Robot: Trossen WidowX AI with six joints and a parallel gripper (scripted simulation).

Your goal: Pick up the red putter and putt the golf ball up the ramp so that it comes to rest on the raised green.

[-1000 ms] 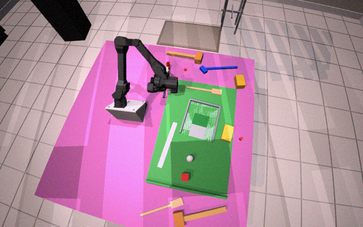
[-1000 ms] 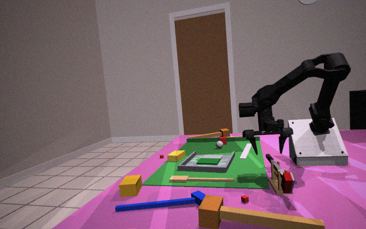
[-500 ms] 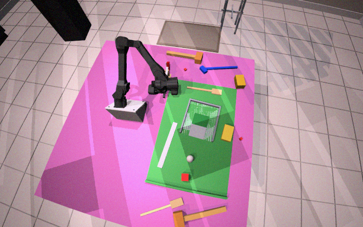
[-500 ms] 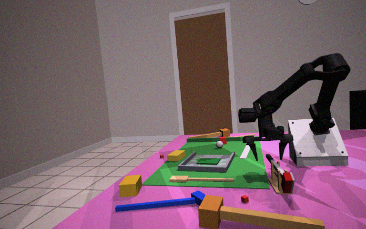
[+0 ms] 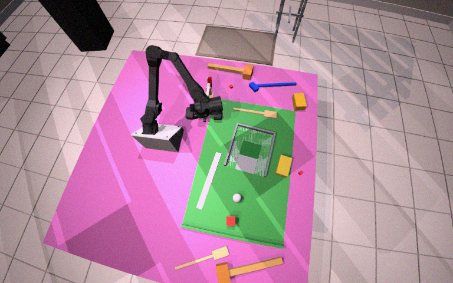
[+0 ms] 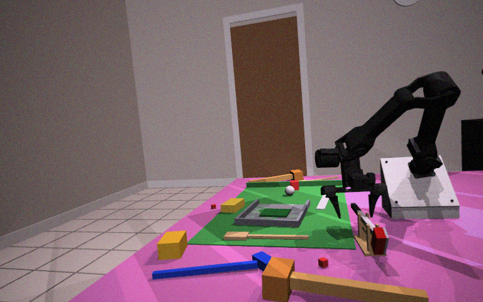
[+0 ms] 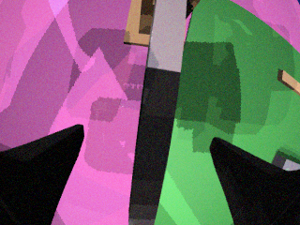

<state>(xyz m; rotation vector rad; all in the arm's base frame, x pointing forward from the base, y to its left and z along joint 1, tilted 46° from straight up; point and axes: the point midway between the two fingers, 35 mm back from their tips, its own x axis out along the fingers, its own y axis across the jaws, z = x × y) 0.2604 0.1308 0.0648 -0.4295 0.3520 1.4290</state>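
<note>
Right now the white bar is 4 cm ahead of my gripper tip, 34 cm to the right of it and 3 cm below it. From my gripper tip the other things lie so: green mat: 21 cm ahead, 25 cm to the right, 3 cm below; red putter: 11 cm to the left, 2 cm above; blue mallet: 38 cm ahead, 25 cm to the left, 2 cm below.
</note>
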